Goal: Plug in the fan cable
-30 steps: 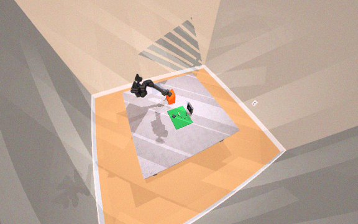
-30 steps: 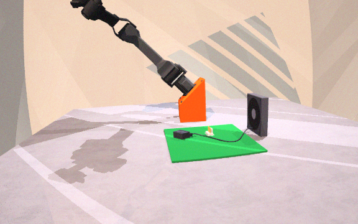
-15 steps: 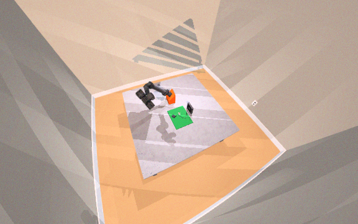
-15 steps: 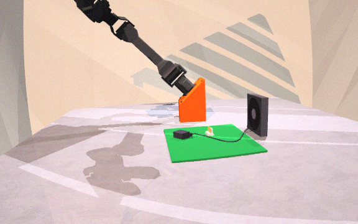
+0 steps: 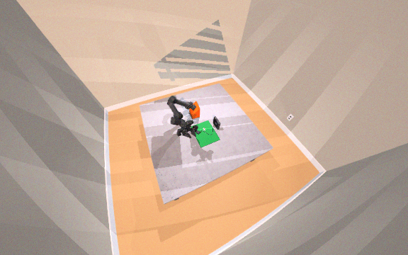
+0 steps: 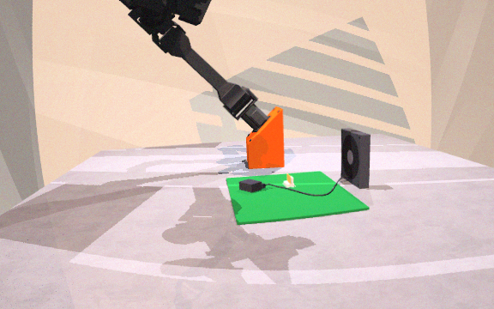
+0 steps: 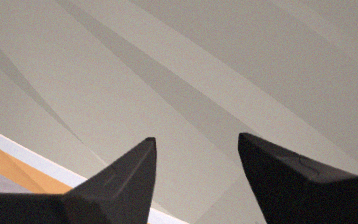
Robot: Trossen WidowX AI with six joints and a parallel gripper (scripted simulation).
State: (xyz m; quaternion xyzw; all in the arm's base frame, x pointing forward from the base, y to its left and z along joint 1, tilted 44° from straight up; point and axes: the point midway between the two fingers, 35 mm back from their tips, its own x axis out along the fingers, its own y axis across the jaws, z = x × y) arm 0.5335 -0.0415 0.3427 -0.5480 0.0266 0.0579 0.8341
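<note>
My gripper tip is now 240 mm past the dark fan plug, 160 mm to the right of it and 390 mm above it. Round my gripper tip: white four-pin header (240 mm behind, 250 mm to the left, 410 mm below); green board (200 mm behind, 240 mm to the left, 420 mm below); black fan (230 mm behind, 410 mm to the left, 350 mm below).
</note>
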